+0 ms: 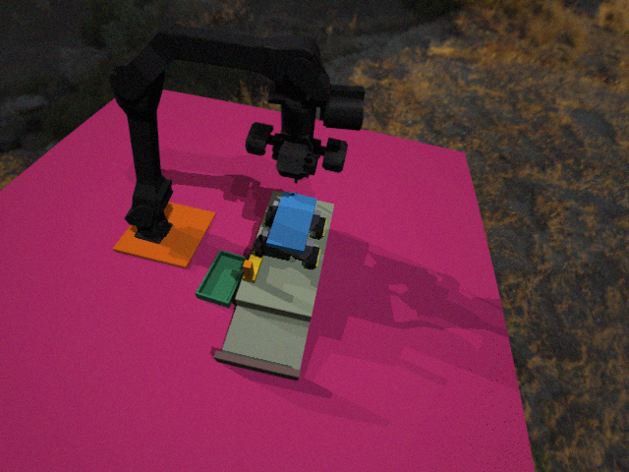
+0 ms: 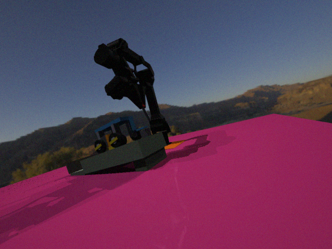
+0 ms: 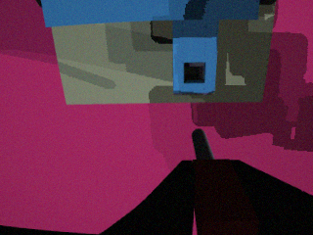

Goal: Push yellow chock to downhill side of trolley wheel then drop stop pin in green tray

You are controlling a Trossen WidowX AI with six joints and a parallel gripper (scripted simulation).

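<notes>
Right now the green tray is 200 mm to the right of my gripper tip, 180 mm below it and 100 mm behind it. Round my gripper tip: blue trolley 110 mm to the right, 60 mm below, 30 mm ahead; then stop pin right at my gripper tip; then grey ramp 130 mm below, 120 mm to the right, 30 mm ahead.
</notes>
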